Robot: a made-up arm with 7 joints. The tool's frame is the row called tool. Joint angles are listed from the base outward.
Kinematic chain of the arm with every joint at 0, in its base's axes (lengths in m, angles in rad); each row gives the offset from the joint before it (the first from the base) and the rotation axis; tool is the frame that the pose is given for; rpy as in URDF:
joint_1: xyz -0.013 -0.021 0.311 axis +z
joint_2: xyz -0.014 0 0.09 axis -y
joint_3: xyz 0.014 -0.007 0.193 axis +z
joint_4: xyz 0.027 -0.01 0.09 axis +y
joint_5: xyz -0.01 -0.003 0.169 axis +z
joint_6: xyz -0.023 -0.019 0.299 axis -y
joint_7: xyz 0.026 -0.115 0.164 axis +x
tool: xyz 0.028 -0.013 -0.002 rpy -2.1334 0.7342 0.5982
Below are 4 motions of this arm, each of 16 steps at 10 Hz.
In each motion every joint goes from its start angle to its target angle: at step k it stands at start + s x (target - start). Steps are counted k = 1, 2, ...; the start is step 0. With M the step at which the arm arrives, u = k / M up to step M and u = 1 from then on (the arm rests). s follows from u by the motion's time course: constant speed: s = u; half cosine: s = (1 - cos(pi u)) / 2; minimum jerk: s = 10 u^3 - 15 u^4 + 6 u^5.
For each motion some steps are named. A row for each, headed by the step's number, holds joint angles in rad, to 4 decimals.
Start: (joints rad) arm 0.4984 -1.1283 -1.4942 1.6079 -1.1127 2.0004 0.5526
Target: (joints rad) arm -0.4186 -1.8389 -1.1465 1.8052 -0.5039 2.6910 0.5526
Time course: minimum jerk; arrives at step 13
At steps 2, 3, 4, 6, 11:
2: 0.4722 -1.1486 -1.4843 1.6135 -1.0953 2.0201 0.5526
3: 0.4211 -1.1882 -1.4649 1.6245 -1.0614 2.0586 0.5526
4: 0.3394 -1.2515 -1.4339 1.6421 -1.0071 2.1202 0.5526
6: 0.1058 -1.4326 -1.3453 1.6924 -0.8520 2.2961 0.5526
11: -0.3924 -1.8186 -1.1564 1.7996 -0.5213 2.6713 0.5526

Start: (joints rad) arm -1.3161 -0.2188 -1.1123 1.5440 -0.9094 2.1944 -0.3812
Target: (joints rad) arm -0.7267 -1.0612 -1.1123 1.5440 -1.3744 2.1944 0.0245
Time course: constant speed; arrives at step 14
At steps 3, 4, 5, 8, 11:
3: -1.1898 -0.3993 -1.1123 1.5440 -1.0090 2.1944 -0.2943
4: -1.1477 -0.4595 -1.1123 1.5440 -1.0423 2.1944 -0.2653
5: -1.1056 -0.5197 -1.1123 1.5440 -1.0755 2.1944 -0.2363
8: -0.9793 -0.7002 -1.1123 1.5440 -1.1751 2.1944 -0.1494
11: -0.8530 -0.8807 -1.1123 1.5440 -1.2748 2.1944 -0.0624

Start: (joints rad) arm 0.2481 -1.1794 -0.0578 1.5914 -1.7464 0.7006 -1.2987
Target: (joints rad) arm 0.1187 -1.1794 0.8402 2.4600 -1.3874 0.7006 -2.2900
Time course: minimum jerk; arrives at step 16
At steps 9, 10, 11, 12, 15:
9: 0.1684 -1.1794 0.4953 2.1264 -1.5253 0.7006 -1.9093
10: 0.1543 -1.1794 0.5931 2.2210 -1.4862 0.7006 -2.0172
11: 0.1420 -1.1794 0.6786 2.3036 -1.4520 0.7006 -2.1116
12: 0.1321 -1.1794 0.7472 2.3701 -1.4246 0.7006 -2.1874
15: 0.1190 -1.1794 0.8382 2.4581 -1.3882 0.7006 -2.2878

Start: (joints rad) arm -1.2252 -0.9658 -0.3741 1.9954 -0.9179 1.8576 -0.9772
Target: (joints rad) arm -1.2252 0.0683 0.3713 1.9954 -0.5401 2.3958 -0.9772
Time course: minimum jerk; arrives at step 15
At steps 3, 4, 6, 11, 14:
3: -1.2252 -0.9059 -0.3309 1.9954 -0.8960 1.8888 -0.9772
4: -1.2252 -0.8398 -0.2833 1.9954 -0.8719 1.9232 -0.9772
6: -1.2252 -0.6375 -0.1375 1.9954 -0.7980 2.0284 -0.9772
11: -1.2252 -0.0577 0.2805 1.9954 -0.5861 2.3302 -0.9772
14: -1.2252 0.0655 0.3693 1.9954 -0.5411 2.3944 -0.9772

